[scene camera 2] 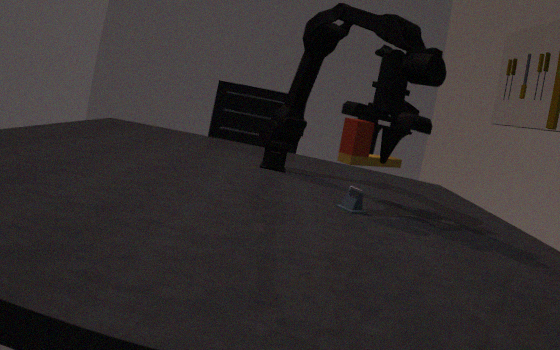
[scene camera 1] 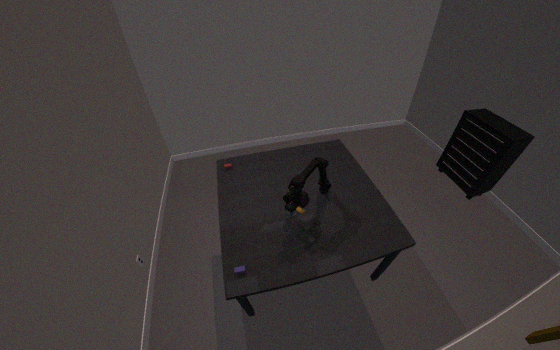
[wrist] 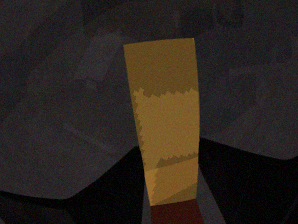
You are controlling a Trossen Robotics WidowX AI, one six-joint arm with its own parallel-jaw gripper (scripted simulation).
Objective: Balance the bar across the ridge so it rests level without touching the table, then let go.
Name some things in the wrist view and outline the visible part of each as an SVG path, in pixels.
My gripper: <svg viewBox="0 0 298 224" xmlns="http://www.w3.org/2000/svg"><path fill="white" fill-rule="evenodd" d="M140 147L134 147L128 155L122 156L120 161L113 165L112 169L108 169L104 175L94 180L93 184L86 185L86 188L81 189L81 192L74 194L74 196L67 198L67 200L65 198L64 200L61 200L61 198L60 200L57 200L57 198L55 200L55 198L25 196L25 194L21 196L21 194L4 192L4 190L1 192L0 190L1 220L5 224L141 224L145 192L145 168ZM200 137L198 165L200 165L202 176L204 176L206 183L208 183L209 189L212 190L210 193L213 194L226 224L298 224L298 156L289 160L273 159L273 157L255 155L255 153L241 151L241 149L230 147L230 145L216 143L216 141L205 139L205 137Z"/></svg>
A yellow bar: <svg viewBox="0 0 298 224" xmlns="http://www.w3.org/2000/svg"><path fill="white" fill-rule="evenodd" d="M194 37L193 39L184 37L184 39L141 41L141 43L124 44L126 72L128 72L134 119L136 119L138 141L140 141L140 151L142 153L142 160L144 160L146 192L148 192L152 224L205 224L196 200L198 152L200 152L200 116L198 116L198 71Z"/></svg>
